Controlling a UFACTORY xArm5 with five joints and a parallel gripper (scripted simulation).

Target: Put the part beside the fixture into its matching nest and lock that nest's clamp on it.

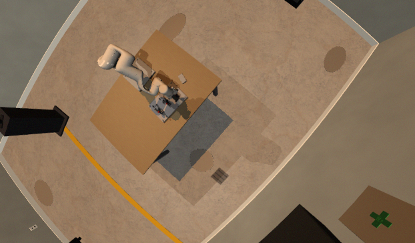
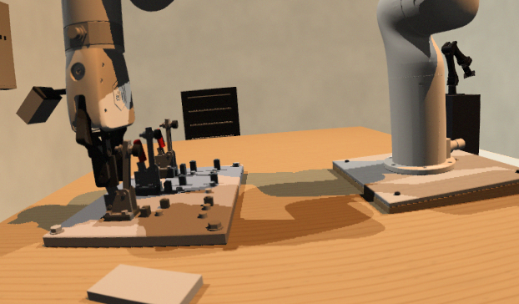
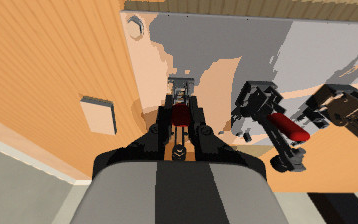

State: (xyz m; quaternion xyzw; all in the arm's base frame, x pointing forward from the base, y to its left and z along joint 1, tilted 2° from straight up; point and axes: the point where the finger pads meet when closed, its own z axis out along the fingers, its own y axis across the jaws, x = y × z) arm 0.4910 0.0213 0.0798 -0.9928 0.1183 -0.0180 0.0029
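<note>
Right now my hand is 1 cm past the clamp and 2 cm above it. Also, from my hand: fixture plate (6 cm behind, 10 cm to the right, 7 cm below); then flat tan part (5 cm behind, 17 cm to the left, 8 cm below).
</note>
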